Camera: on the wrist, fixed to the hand. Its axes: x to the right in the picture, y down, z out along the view.
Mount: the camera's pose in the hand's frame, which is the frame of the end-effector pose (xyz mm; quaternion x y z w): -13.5 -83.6 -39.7 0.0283 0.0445 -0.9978 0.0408
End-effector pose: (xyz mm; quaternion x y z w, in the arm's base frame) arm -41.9 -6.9 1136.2 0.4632 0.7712 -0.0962 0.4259
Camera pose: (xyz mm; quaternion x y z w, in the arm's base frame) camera -128.2 -40.1 1150.3 0.7343 -0.5099 0.4301 0.1260
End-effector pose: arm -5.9 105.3 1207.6 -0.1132 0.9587 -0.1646 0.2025
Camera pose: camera 1.8 42.9 1276.8 0.9481 0.0695 0.2409 0.1954
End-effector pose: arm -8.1 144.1 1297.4 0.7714 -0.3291 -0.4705 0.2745
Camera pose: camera 44.1 211.9 1259.6 -0.3885 -0.7551 0.2494 0.4654
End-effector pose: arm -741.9 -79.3 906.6 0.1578 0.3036 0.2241 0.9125
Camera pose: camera -750.2 -151.1 847.3 -0.2806 0.2168 -0.9029 0.2429
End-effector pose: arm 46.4 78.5 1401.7 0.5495 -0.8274 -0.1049 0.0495
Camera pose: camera 134.7 54.9 1421.7 -0.8540 -0.5138 0.0058 0.0814
